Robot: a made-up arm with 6 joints. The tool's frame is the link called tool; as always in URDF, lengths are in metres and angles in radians.
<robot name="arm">
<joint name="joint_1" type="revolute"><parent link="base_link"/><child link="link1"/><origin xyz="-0.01 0.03 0.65" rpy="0 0 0"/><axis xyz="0 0 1"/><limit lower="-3.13" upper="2.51"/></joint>
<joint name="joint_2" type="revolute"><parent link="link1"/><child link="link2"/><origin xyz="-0.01 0.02 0.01" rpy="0 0 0"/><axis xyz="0 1 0"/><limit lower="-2.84" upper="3.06"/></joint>
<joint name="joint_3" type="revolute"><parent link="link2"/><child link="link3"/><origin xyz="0 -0.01 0.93" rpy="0 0 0"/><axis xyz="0 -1 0"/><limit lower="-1.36" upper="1.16"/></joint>
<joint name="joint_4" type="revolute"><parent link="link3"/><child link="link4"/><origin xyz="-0.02 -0.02 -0.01" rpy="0 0 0"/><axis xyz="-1 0 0"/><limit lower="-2.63" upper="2.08"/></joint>
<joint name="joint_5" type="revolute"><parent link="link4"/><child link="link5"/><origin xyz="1.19 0.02 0.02" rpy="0 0 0"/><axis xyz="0 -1 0"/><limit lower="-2.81" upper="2.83"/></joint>
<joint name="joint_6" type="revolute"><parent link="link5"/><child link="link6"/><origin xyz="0.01 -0.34 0.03" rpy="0 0 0"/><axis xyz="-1 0 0"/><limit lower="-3.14" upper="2.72"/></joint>
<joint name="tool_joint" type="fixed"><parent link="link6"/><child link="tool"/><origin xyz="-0.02 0.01 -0.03" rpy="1.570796 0 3.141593"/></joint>
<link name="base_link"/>
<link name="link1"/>
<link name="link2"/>
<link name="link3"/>
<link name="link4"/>
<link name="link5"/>
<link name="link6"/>
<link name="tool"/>
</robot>
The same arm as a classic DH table. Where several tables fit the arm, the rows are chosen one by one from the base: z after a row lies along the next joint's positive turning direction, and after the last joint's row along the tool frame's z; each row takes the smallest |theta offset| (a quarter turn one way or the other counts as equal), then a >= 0, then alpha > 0; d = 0 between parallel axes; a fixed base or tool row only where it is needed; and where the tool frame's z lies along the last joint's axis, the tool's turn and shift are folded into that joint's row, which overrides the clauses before.
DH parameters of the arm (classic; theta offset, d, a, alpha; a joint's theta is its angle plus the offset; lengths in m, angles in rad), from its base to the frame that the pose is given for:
base (fixed): -1.249 0 -0.0316 0
joint_1: 1.249 0.66 -0.01 -1.5708
joint_2: -1.5708 0 0.93 3.1416
joint_3: 0 0.01 -0.01 -1.5708
joint_4: 0 -1.17 0.02 1.5708
joint_5: 0 0.32 0.03 -1.5708
joint_6: 0 0.01 -0.03 -1.5708
tool (fixed): -1.5708 0.01 0 0
Joint limits (rad, base to tool): -3.13..2.51 -2.84..3.06 -1.36..1.16 -2.63..2.08 -2.81..2.83 -3.14..2.72

